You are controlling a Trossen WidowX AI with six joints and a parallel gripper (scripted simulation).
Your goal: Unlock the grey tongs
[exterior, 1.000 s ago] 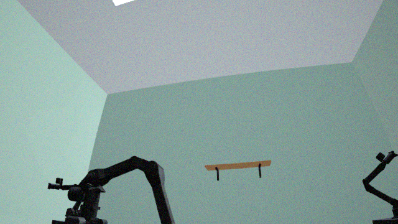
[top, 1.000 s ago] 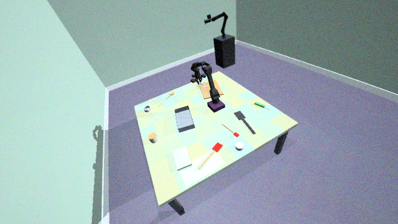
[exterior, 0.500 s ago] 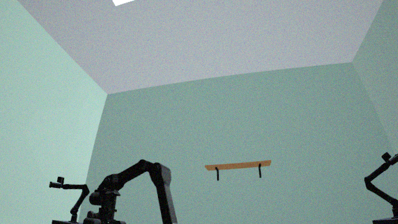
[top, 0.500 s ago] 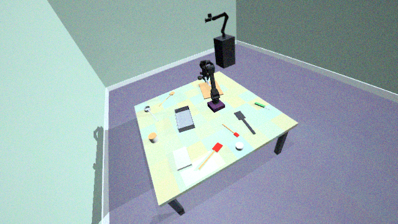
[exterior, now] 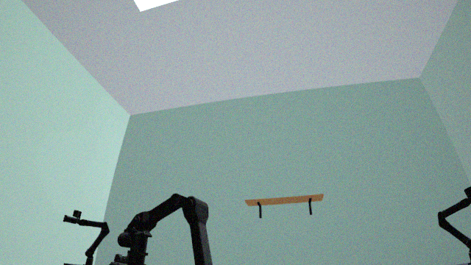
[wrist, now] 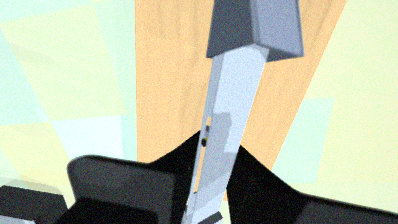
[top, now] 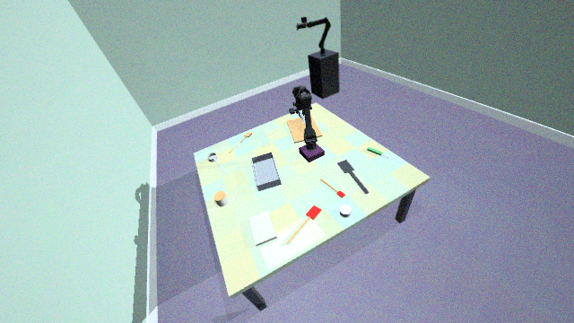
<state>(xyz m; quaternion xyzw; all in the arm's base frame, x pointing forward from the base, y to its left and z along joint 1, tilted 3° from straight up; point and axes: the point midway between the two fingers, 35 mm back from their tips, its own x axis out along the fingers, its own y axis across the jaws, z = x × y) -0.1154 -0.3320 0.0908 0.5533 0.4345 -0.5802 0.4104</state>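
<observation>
Now: gripper tip 10 cm above the wooden board and 1 cm to the right of it. From my gripper tip the other things lie so: grey roasting tin (51 cm ahead, 32 cm to the left, 8 cm below); then black spatula (69 cm to the left, 10 cm below, 4 cm ahead); then green tool (66 cm to the left, 25 cm behind, 10 cm below).
</observation>
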